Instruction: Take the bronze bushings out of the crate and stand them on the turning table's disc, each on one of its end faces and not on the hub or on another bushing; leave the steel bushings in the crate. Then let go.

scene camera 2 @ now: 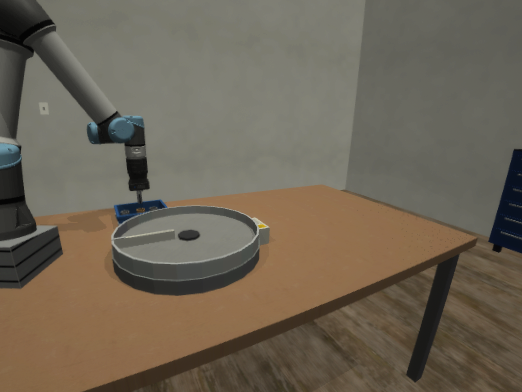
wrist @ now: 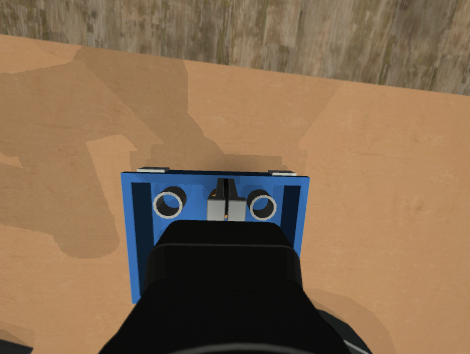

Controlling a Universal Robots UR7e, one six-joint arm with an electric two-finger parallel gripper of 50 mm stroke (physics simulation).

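Places are measured from the arm's base along level axes (x right, y ahead, z up), in millimetres.
Pixels of known places: gripper, between the fingertips: [scene camera 2: 140, 202] [wrist: 225, 188]; arm's base, origin of its link: [scene camera 2: 2, 233].
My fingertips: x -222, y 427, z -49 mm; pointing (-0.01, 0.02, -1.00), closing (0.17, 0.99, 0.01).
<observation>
Ahead of a thing's pixels: the offset from my fingertips to its top centre. "*": to the spot under its first point. Level surfaces: height alone.
The blue crate [scene camera 2: 119, 215] [wrist: 128, 225] stands behind the turning table. A bronze bushing {dx +26, dy -7, dz -21 mm} [scene camera 2: 140, 210] [wrist: 213, 193] stands in it, mostly hidden behind the fingers in the wrist view. One steel bushing {dx +17, dy -67, dz -21 mm} [scene camera 2: 125, 212] [wrist: 180, 196] stands to its left and another steel bushing {dx +35, dy +42, dz -21 mm} [scene camera 2: 153, 208] [wrist: 254, 198] to its right. My gripper [scene camera 2: 140, 202] [wrist: 225, 188] points down over the bronze bushing, its fingers shut together with no bushing between them. The turning table's grey disc {dx +418, dy +16, dz +10 mm} [scene camera 2: 215, 245] carries a dark hub {dx +418, dy +16, dz +10 mm} [scene camera 2: 189, 235] at its centre; no bushing shows on the disc.
A raised rim {* dx +604, dy -81, dz +12 mm} [scene camera 2: 186, 270] surrounds the disc, and a light straight bar {* dx +401, dy -93, dz +23 mm} [scene camera 2: 150, 236] crosses it from the left rim towards the hub. A small white box {dx +462, dy +246, dz +7 mm} [scene camera 2: 263, 234] with a yellow mark sits at the turning table's right side. The wooden table {dz -51 mm} [scene camera 2: 350, 240] carries everything.
</observation>
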